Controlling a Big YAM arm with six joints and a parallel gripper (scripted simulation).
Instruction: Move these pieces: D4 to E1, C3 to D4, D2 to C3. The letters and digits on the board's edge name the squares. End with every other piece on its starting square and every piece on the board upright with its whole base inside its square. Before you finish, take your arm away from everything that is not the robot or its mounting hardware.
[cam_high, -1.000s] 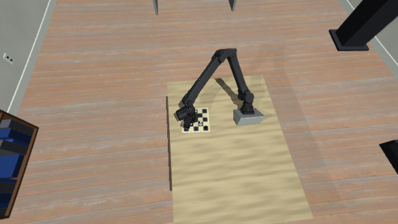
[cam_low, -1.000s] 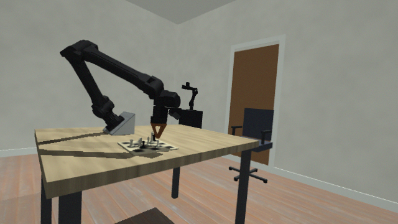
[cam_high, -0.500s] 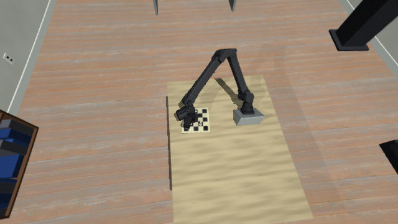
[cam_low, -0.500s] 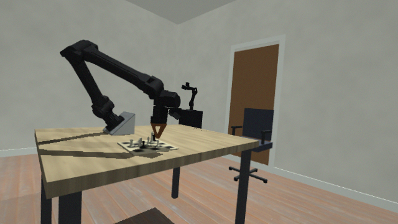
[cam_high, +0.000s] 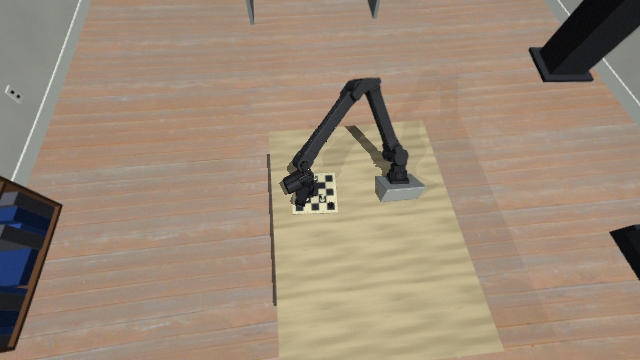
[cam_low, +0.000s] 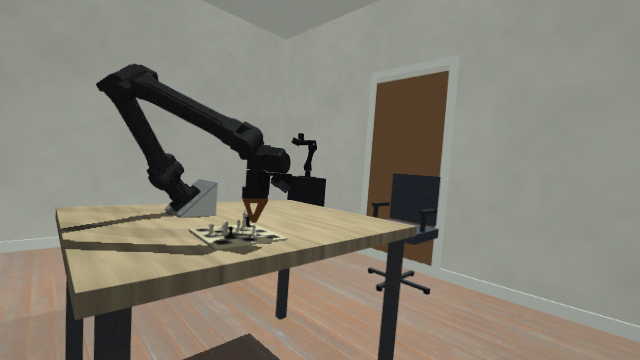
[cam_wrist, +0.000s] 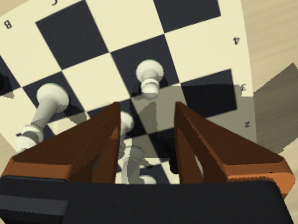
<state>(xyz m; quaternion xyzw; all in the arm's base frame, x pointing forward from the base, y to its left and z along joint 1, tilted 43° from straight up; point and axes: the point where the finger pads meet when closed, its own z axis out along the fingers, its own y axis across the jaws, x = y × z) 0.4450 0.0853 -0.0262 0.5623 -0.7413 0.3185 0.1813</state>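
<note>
My hand is 50 mm above the small chessboard, 40 mm past it and 30 mm to the left of it. Also, from my hand: black pawn (70 mm to the right, 40 mm below).
</note>
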